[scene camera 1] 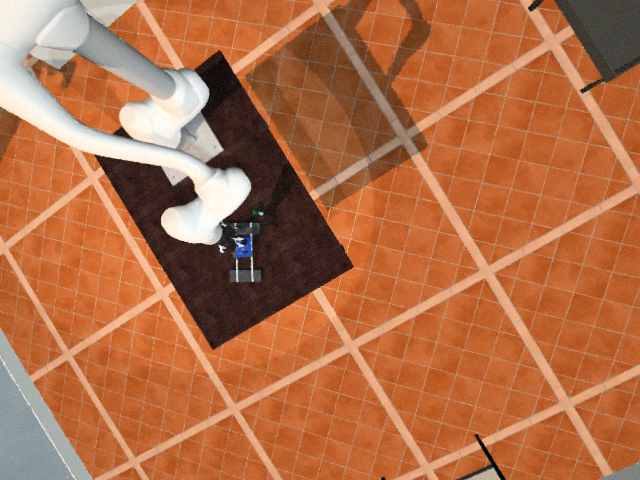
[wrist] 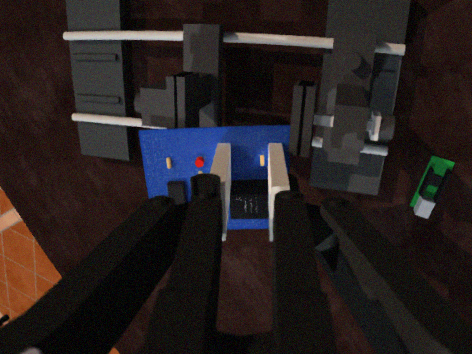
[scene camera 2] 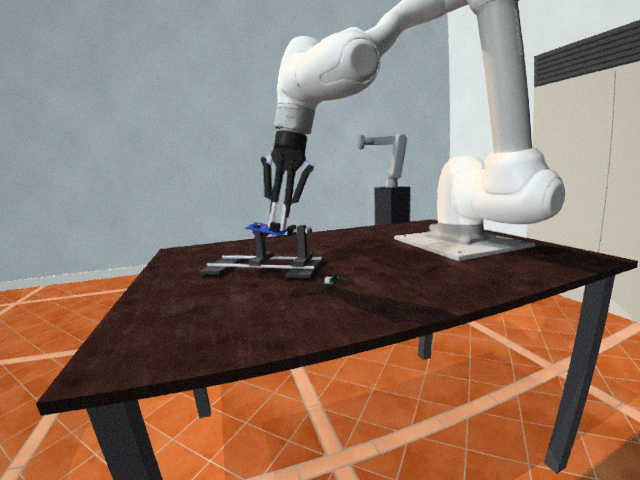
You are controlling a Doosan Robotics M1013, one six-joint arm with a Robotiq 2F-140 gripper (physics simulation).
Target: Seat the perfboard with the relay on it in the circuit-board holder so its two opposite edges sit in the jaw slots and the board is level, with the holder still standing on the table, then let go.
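Frame: origin at the arm's base, x ahead, y left, z up, level; centimetres.
Where they show: gripper, fingertip midpoint: (scene camera 1: 241, 242) (wrist: 249, 164) (scene camera 2: 276, 228); arm's base, origin of the base link: (scene camera 1: 174, 140) (scene camera 2: 459, 237).
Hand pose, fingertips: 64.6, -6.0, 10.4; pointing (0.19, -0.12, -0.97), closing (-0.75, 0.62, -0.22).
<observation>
Things, the pixels of their top centre, and the offset from my fingertips, as dx, dy, dz. Level surfaces: height alone.
- blue perfboard, middle of its top: (wrist: 211, 193) (scene camera 2: 267, 222) (scene camera 1: 242, 246) +2.2, -0.2, +2.0
- black relay, middle of its top: (wrist: 244, 208) (scene camera 2: 274, 222) +1.1, +1.6, +2.0
- dark table, its level: dz -11.5
The blue perfboard (scene camera 1: 245, 251) (scene camera 2: 257, 227) (wrist: 245, 162) carries a black relay (wrist: 249, 202). My gripper (scene camera 2: 277, 223) (wrist: 249, 164) is shut on the relay, one pale fingertip on each side. The board looks nearly level, at about jaw height. The dark grey holder (scene camera 1: 245, 276) (scene camera 2: 302, 240) (wrist: 100, 75) stands on the table. In the wrist view the board lies mostly below the two slotted jaws. Its right edge is close beside the right jaw (wrist: 302, 120); its upper edge meets the lower end of the left jaw (wrist: 181, 102). Contact cannot be told.
A small green board with a white part (scene camera 1: 257, 212) (scene camera 2: 330, 279) (wrist: 441, 163) lies on the dark table (scene camera 1: 289, 248) (scene camera 2: 206, 330) beside the holder's right foot in the wrist view. The arm's base plate (scene camera 2: 460, 249) is farther back. Two pale rods (wrist: 280, 41) join the holder's feet.
</observation>
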